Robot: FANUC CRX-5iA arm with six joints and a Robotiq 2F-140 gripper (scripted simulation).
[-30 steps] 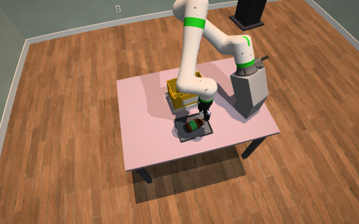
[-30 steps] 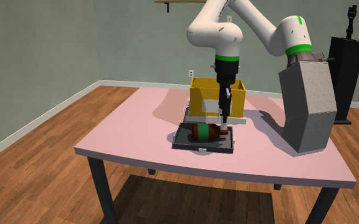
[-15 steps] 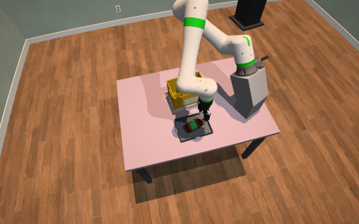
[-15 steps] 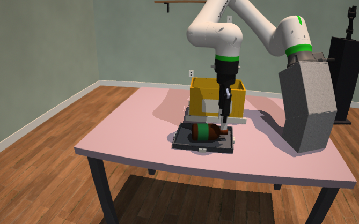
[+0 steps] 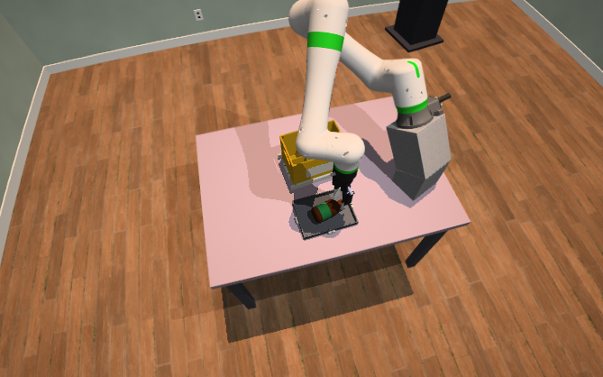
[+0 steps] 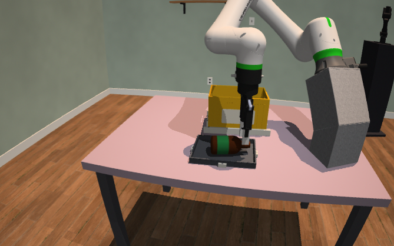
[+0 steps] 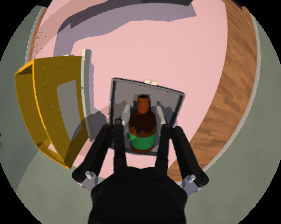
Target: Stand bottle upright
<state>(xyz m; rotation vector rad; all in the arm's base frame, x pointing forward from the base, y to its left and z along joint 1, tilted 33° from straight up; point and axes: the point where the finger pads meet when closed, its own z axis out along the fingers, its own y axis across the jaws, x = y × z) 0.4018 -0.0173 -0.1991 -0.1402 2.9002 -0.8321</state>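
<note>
Now: the bottle 5 cm ahead of my hand and 5 cm below it. The rest, counted from my hand: yellow crate 27 cm to the right, 1 cm below; tray 7 cm ahead, 8 cm below.
</note>
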